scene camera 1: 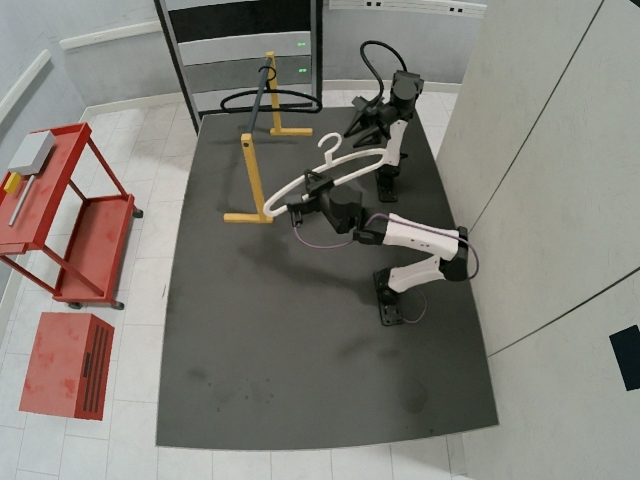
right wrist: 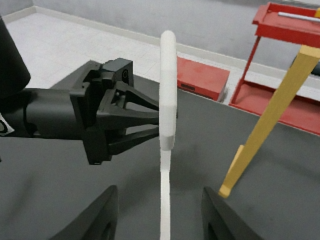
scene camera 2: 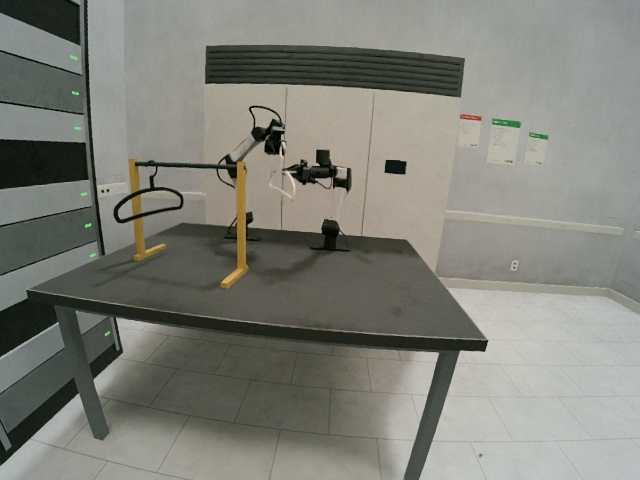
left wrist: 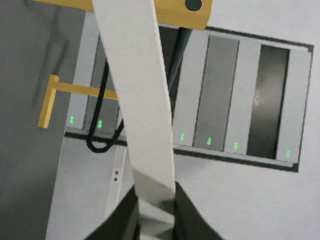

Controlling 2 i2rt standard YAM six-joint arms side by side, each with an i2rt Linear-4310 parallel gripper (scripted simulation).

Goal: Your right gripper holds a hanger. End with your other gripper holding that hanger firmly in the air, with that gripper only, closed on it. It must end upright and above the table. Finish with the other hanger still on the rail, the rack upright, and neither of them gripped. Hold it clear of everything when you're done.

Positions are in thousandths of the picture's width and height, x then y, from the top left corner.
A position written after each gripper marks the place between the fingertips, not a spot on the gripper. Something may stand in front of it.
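Left gripper (scene camera 1: 479, 359), visible also in the left wrist view (left wrist: 492, 794) and the right wrist view (right wrist: 555, 502). Right gripper (scene camera 1: 545, 295). A white hanger (scene camera 1: 515, 341), present in the left wrist view too (left wrist: 411, 177). A yellow rack (scene camera 2: 377, 347), also visible in scene camera 1 (scene camera 1: 385, 293).
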